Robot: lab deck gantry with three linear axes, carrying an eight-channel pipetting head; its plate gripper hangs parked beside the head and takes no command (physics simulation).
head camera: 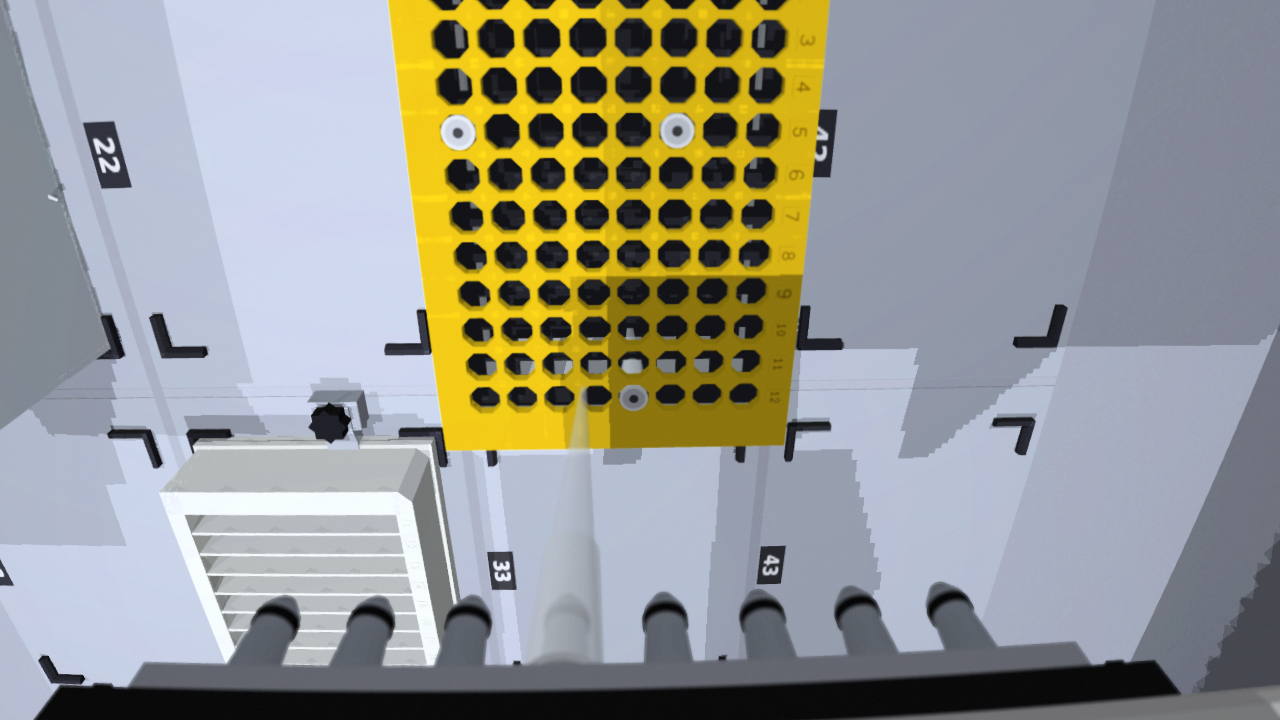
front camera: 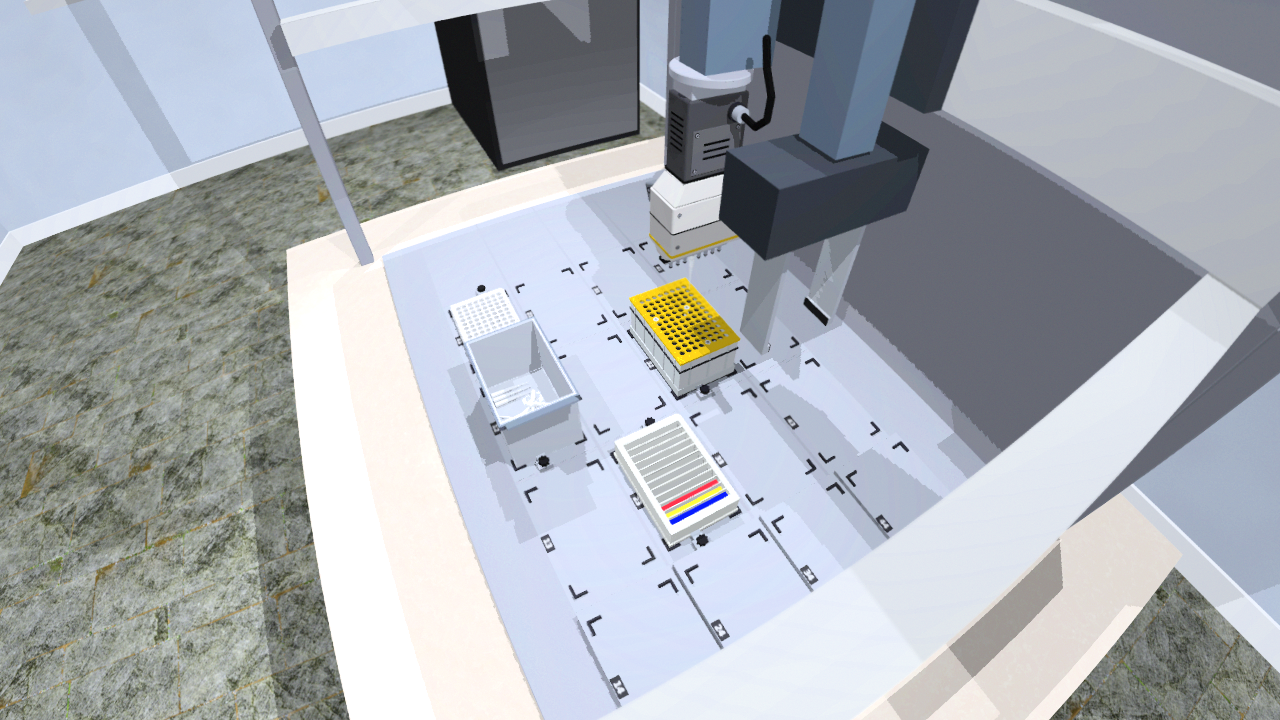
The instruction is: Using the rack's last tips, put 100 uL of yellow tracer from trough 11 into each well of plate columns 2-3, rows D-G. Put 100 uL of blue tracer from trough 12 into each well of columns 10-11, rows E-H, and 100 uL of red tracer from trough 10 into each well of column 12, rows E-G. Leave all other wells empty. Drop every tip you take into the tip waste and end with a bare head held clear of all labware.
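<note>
The pipetting head hangs above the deck behind the yellow tip rack. In the head view one translucent tip is on the fourth nozzle from the left; the other nozzles are bare. Tips remain in the rack: two in row 5 and one in row 12. The reservoir shows red, yellow and blue troughs. The white plate stands at the back left; its well contents cannot be told. My parked plate gripper is open and empty.
The tip waste bin stands between the plate and the deck's front left, with several used tips inside. A grey wall runs along the right. Black corner brackets and knobs stick up around the labware.
</note>
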